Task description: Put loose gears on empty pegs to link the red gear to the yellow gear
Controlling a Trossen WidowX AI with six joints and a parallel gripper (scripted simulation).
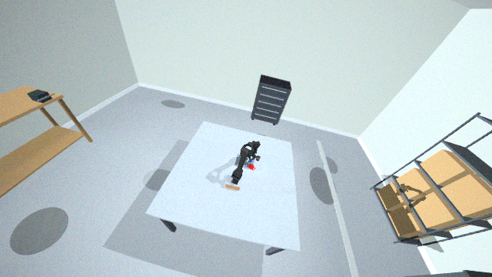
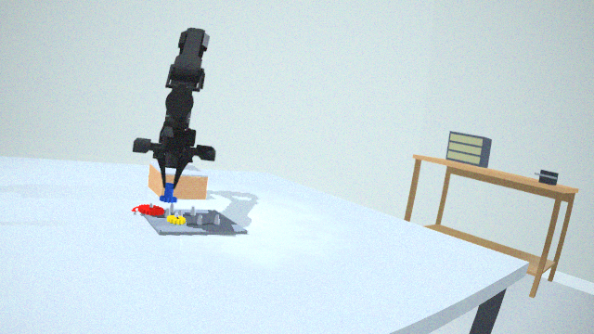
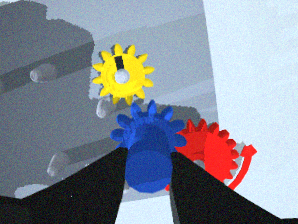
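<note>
Now: gripper tip 6 cm above the yellow gear, 3 cm short of it and 2 cm to the right of it. From my gripper tip the other things lie so: grey board: 7 cm below, 6 cm to the left; red gear: 6 cm below, 4 cm to the right, 4 cm behind; blue gear: 1 cm below.
</note>
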